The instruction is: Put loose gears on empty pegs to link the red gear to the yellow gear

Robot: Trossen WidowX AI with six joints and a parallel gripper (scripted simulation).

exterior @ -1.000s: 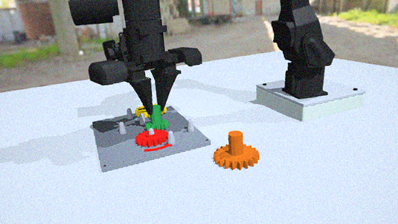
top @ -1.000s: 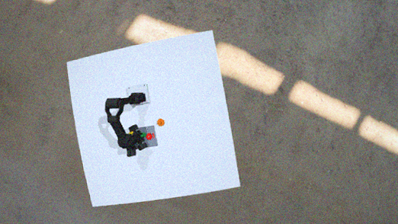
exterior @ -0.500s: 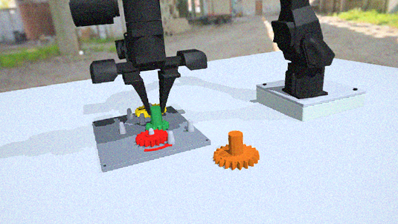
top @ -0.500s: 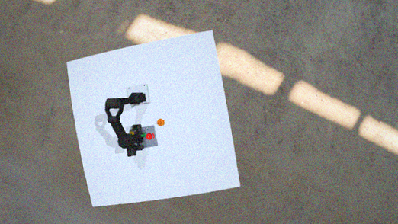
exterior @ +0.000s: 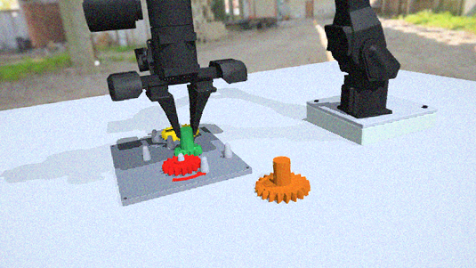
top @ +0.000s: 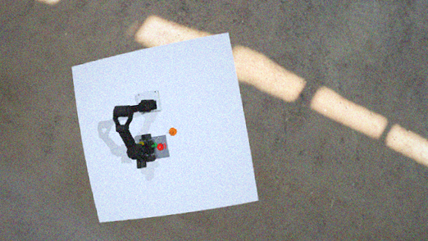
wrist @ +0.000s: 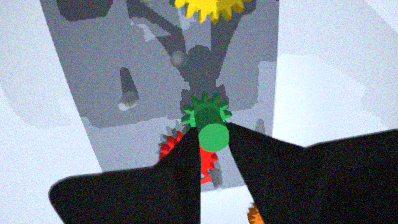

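Now: gripper tip 1 cm above the small green gear. Round my gripper tip: red arrow: 1 cm ahead, 7 cm to the left, 3 cm below; yellow gear: 10 cm to the right, 2 cm below; red gear: 2 cm ahead, 4 cm to the left, 2 cm below.
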